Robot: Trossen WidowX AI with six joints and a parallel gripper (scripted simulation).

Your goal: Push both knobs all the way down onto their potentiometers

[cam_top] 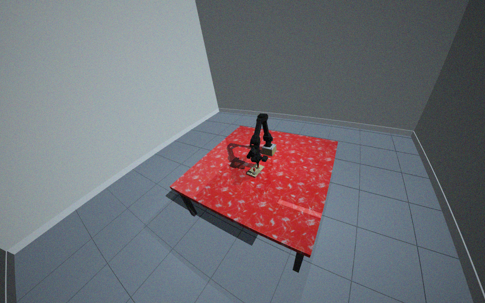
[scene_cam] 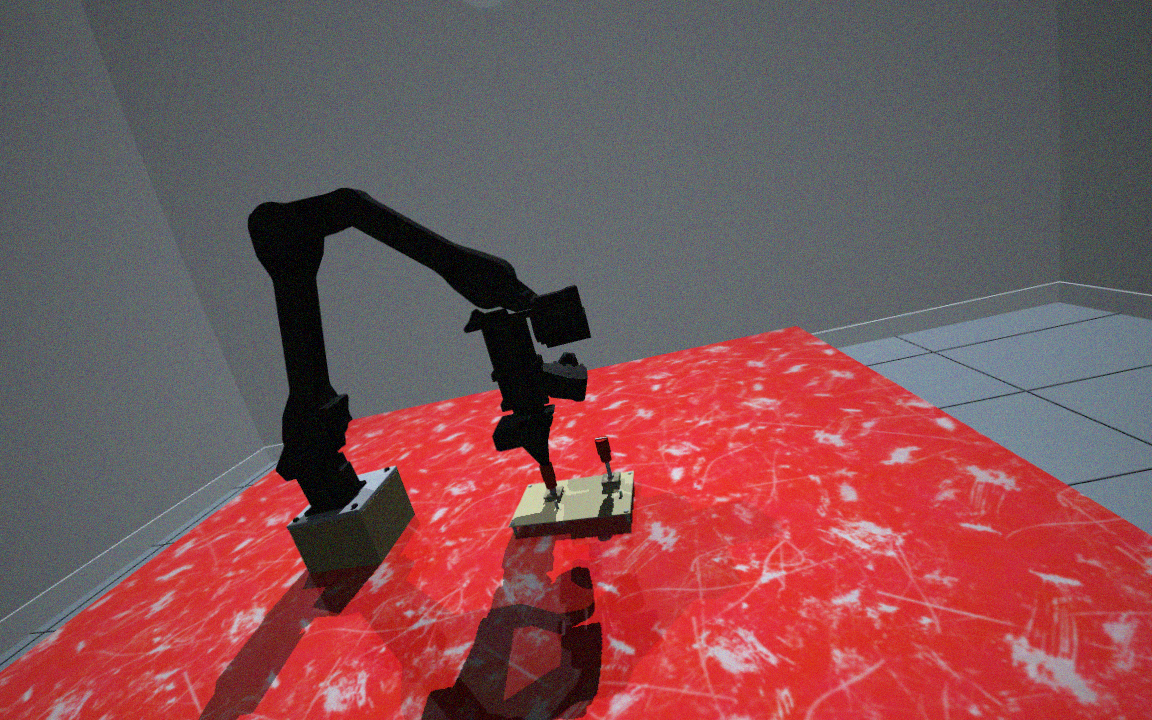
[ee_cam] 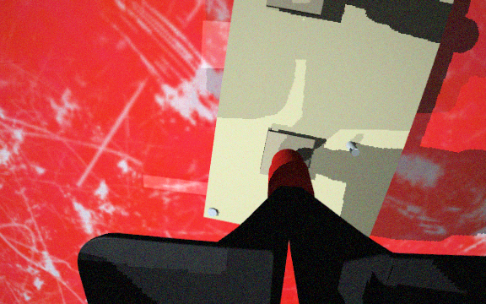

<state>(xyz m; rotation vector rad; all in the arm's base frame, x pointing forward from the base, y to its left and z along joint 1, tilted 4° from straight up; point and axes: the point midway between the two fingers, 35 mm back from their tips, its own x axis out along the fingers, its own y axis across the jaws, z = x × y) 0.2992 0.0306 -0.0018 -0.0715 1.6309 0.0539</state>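
Now: gripper tip 8 cm short of the knob, 1 cm to the right of it and 1 cm below it.
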